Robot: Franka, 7 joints.
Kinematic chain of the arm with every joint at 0, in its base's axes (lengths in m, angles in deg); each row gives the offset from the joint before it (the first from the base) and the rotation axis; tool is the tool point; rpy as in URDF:
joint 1: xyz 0 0 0.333 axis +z
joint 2: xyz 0 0 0 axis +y
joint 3: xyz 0 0 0.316 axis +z
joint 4: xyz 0.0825 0 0 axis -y
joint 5: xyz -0.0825 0 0.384 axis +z
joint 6: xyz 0 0 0 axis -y
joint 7: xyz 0.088 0 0 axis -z
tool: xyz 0 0 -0.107 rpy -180 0 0
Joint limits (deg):
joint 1: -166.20..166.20
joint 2: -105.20..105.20
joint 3: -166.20..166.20
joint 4: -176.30..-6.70
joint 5: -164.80..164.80
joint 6: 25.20..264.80
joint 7: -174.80..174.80
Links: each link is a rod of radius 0.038 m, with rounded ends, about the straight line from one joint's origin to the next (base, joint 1, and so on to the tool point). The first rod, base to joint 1, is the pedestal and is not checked.
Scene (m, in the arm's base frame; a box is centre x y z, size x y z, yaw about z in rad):
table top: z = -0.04
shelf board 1: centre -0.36 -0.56 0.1 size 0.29 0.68 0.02 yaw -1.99
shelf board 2: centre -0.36 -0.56 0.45 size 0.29 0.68 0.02 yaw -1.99
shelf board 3: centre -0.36 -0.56 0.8 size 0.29 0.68 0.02 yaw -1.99
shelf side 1: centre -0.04 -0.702 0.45 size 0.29 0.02 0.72 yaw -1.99
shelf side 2: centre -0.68 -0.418 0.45 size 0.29 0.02 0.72 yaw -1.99
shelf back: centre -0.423 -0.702 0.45 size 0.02 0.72 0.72 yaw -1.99
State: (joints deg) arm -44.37 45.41 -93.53 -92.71 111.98 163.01 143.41
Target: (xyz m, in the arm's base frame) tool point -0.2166 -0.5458 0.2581
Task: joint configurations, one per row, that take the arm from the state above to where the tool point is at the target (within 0.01 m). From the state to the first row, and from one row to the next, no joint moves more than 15 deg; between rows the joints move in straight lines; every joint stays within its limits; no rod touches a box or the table.
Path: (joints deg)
1: -36.19 53.93 -101.97 -104.37 114.55 172.39 143.41
2: -28.02 62.46 -110.41 -116.03 117.13 181.78 143.41
3: -19.84 70.98 -118.85 -127.69 119.70 191.16 143.41
4: -18.58 66.89 -107.28 -132.48 120.28 188.84 143.41
5: -17.31 62.81 -95.70 -137.28 120.86 186.52 143.41
6: -16.05 58.72 -84.13 -142.07 121.45 184.20 143.41
7: -14.79 54.64 -72.56 -146.87 122.03 181.89 143.41
8: -24.41 55.64 -70.84 -136.63 119.63 174.62 143.41
9: -34.03 56.64 -69.12 -126.39 117.23 167.36 143.41
10: -43.66 57.64 -67.40 -116.15 114.84 160.09 143.41

